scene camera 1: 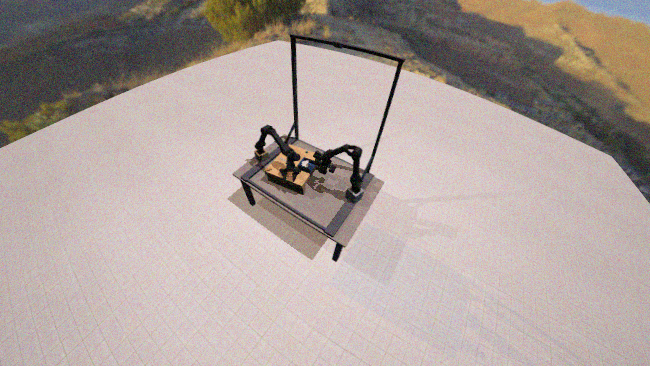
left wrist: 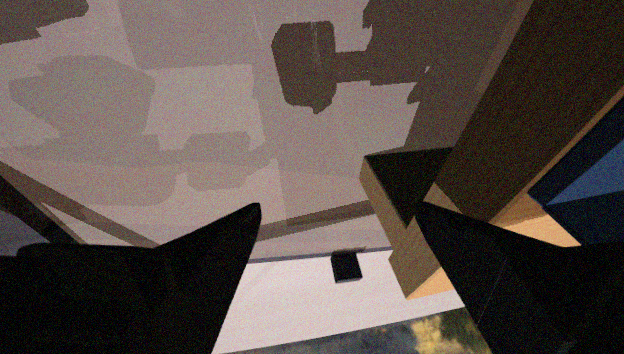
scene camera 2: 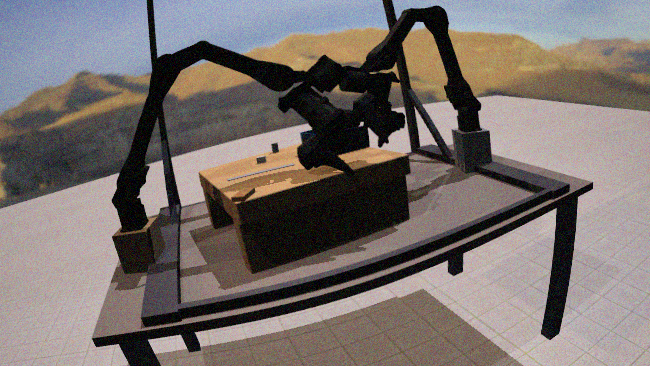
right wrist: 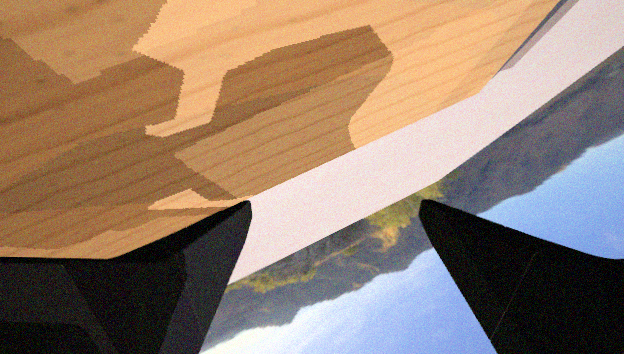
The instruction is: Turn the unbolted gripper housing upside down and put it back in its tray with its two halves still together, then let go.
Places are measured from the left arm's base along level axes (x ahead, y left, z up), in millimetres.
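Pixels of known places: left gripper, fingertip midpoint: [left wrist: 338, 209]; right gripper, fingertip midpoint: [scene camera 1: 289, 181] [scene camera 2: 371, 157] [right wrist: 335, 207]; left arm's base, link origin: [scene camera 1: 355, 189] [scene camera 2: 470, 129]; right arm's base, link origin: [scene camera 1: 261, 151] [scene camera 2: 134, 226].
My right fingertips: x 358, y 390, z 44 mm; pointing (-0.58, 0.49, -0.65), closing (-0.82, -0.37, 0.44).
Ahead of a thing's pixels: the offset from my right fingertips to its middle. Level surfaces: height alone.
A blue tray {55 mm ahead, 214 mm right, 9 mm up} [scene camera 1: 311, 166] [scene camera 2: 358, 136] [left wrist: 595, 172] stands on the wooden bench [scene camera 1: 276, 169] [scene camera 2: 325, 215] [left wrist: 515, 115] [right wrist: 300, 20]. In scene camera 1 a small pale shape shows at the tray; I cannot make out the gripper housing, its halves or which way up it is. My left gripper [scene camera 2: 391, 136] [left wrist: 338, 209] is open and empty, beside the tray past the bench's edge. My right gripper [scene camera 2: 342, 165] [right wrist: 335, 207] is open and empty, low over the bench top; in scene camera 2 it partly hides the tray.
Two small dark blocks {206 mm ahead, 324 mm right, 5 mm down} [scene camera 2: 274, 147] {231 mm ahead, 219 mm right, 10 mm down} [scene camera 2: 261, 160], a thin rod {223 mm ahead, 115 mm right, 17 mm down} [scene camera 2: 261, 172] and a small wooden piece {232 mm ahead, 63 mm left, 13 mm down} [scene camera 2: 243, 194] lie on the bench. The two arms are close together above it. A black frame [scene camera 1: 295, 85] rises at the back of the table {161 mm down} [scene camera 1: 320, 207] [scene camera 2: 450, 212].
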